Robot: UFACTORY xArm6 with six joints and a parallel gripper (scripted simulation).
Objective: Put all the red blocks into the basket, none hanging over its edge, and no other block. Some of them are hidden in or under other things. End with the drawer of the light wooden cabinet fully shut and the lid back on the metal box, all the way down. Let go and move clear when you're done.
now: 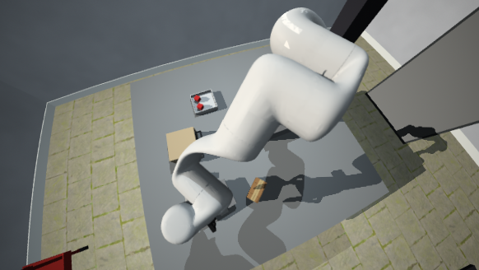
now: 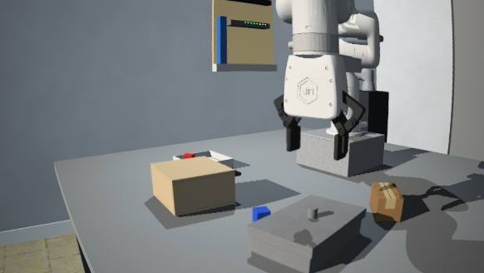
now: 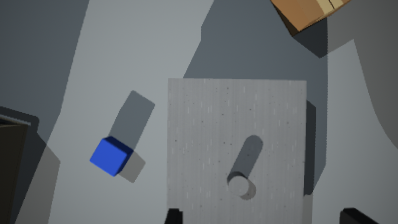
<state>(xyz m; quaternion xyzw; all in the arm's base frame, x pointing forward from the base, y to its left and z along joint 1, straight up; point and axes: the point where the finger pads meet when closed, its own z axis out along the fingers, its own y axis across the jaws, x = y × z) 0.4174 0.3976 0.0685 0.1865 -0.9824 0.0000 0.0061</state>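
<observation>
My hand is 220 mm past the cardboard box, 140 mm above it and 20 mm to the left of it. From my hand the other things lie so: blue block 160 mm below, 130 mm to the right, 30 mm ahead; knobbed lid 130 mm below; green block 230 mm behind, 160 mm below, 40 mm to the right.
</observation>
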